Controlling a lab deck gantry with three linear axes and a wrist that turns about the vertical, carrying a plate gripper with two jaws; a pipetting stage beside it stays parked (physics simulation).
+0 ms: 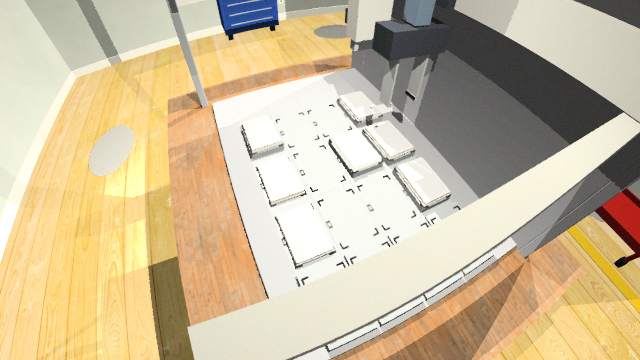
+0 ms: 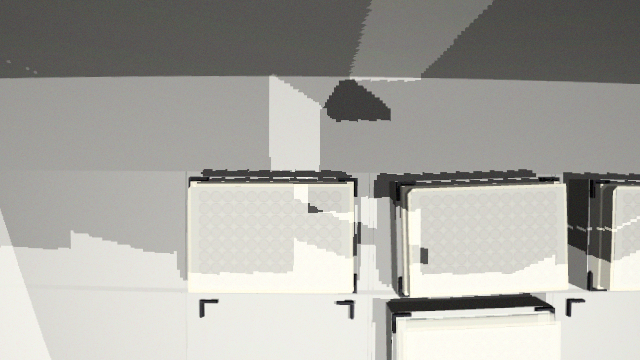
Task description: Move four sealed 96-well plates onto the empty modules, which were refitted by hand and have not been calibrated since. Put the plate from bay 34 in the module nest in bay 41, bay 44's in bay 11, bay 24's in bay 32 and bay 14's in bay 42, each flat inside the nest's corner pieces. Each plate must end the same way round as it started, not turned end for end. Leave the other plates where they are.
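Where they show: gripper, fingertip midpoint: [image 1: 398, 99]; robot's base, origin of the base link: [image 1: 243, 130].
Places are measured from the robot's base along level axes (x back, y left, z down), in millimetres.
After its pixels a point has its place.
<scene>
White sealed plates lie flat in the nests. The bay 41 plate [image 1: 356, 104] {x -64, y 352, z -33 mm} [image 2: 250, 235] {x -49, y 367, z -33 mm} is at the far right end of the deck. The bay 42 plate [image 1: 390, 139] {x -241, y 361, z -33 mm} [image 2: 480, 235] {x -223, y 368, z -33 mm} is beside it. The bay 32 plate [image 1: 355, 150] {x -240, y 249, z -33 mm} [image 2: 477, 342] {x -223, y 285, z -33 mm} is one row nearer the left edge. The bay 11 plate [image 1: 262, 134] {x -80, y 44, z -33 mm} is at the far left. My gripper [image 1: 400, 99] {x -231, y 364, z -160 mm} is raised over the dark area behind bays 41 and 42, jaws apart with no plate between them. Bays 14, 24, 34 and 44 are partly hidden by the front beam.
Other plates are in bay 12 [image 1: 282, 179] {x -240, y 47, z -15 mm}, bay 13 [image 1: 306, 234] {x -401, y 45, z -14 mm} and bay 43 [image 1: 423, 181] {x -399, y 357, z -33 mm} [image 2: 627, 220] {x -342, y 379, z -33 mm}. A pale beam [image 1: 350, 280] {x -613, y -2, z -400 mm} crosses the near end of the deck. An upright post [image 1: 187, 55] {x 207, y -105, z -197 mm} stands at the far left corner.
</scene>
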